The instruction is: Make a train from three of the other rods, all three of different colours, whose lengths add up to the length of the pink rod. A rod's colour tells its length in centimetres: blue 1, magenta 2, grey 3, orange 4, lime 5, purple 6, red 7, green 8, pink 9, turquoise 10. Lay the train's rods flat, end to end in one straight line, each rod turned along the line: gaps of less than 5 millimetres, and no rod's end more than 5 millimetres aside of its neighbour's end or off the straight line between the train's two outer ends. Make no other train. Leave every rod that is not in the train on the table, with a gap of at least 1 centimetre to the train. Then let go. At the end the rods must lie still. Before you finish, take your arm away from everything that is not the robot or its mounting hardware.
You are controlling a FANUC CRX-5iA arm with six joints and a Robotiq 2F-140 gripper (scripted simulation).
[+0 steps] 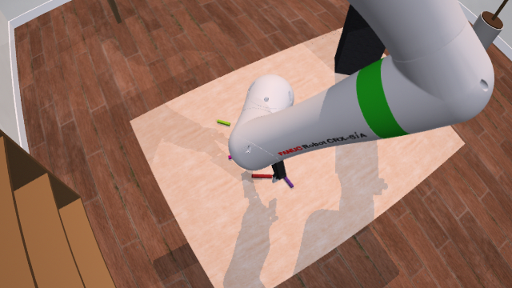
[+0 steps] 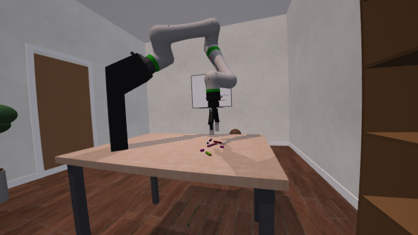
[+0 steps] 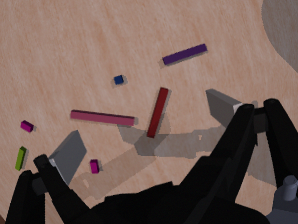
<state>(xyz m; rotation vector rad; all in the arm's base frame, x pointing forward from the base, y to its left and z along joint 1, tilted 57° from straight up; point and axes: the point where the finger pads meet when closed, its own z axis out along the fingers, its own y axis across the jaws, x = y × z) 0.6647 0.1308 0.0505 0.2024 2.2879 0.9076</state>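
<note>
The blue rod is 70 mm below my hand, 40 mm behind it and 20 mm to the right of it. From my hand the other things lie so: red rod (70 mm below, 20 mm to the left, 10 mm ahead); then purple rod (70 mm to the left, 70 mm below, 60 mm behind); then pink rod (70 mm below, 60 mm to the right).
</note>
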